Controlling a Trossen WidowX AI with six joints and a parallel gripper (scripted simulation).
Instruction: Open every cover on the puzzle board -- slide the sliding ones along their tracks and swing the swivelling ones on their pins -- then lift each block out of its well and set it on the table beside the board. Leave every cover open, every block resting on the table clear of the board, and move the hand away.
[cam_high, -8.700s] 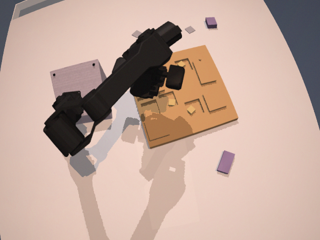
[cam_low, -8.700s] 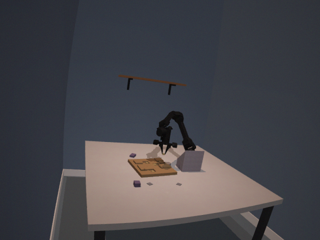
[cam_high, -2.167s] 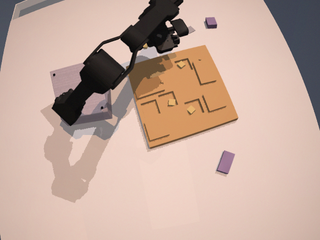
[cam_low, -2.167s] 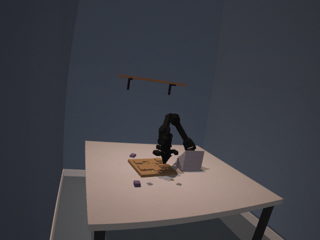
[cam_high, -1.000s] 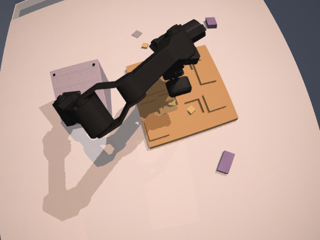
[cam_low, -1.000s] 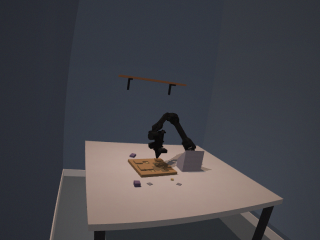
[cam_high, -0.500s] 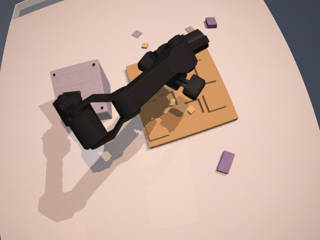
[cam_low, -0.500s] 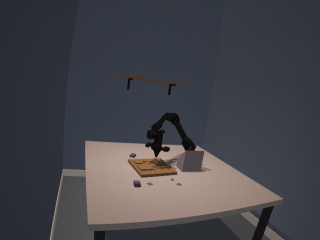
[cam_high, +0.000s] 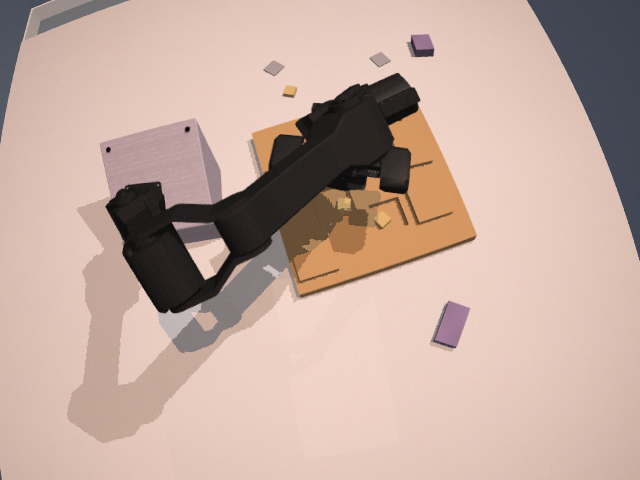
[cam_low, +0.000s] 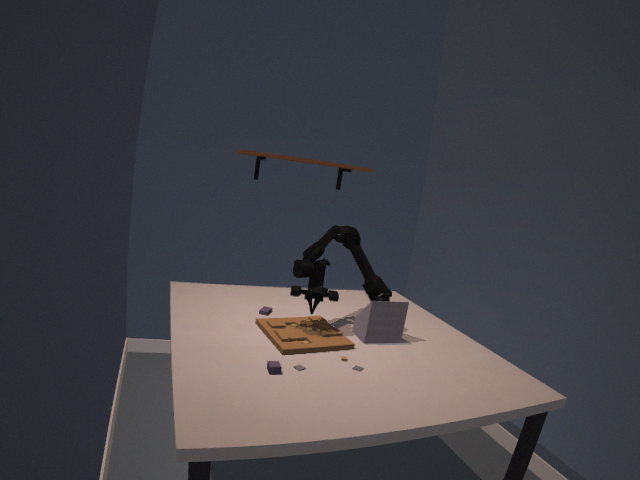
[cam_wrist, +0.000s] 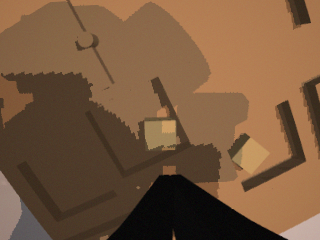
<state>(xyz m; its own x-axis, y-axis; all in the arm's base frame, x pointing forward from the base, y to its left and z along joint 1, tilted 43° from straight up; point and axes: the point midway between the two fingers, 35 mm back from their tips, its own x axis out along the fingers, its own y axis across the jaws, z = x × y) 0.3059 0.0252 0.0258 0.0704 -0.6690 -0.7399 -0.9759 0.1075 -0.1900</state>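
The orange puzzle board is 60 mm below my gripper tip, 40 mm ahead of it and 20 mm to the left of it. The rest, counted from my gripper tip: flat purple block 210 mm to the right, 150 mm ahead, 70 mm below.
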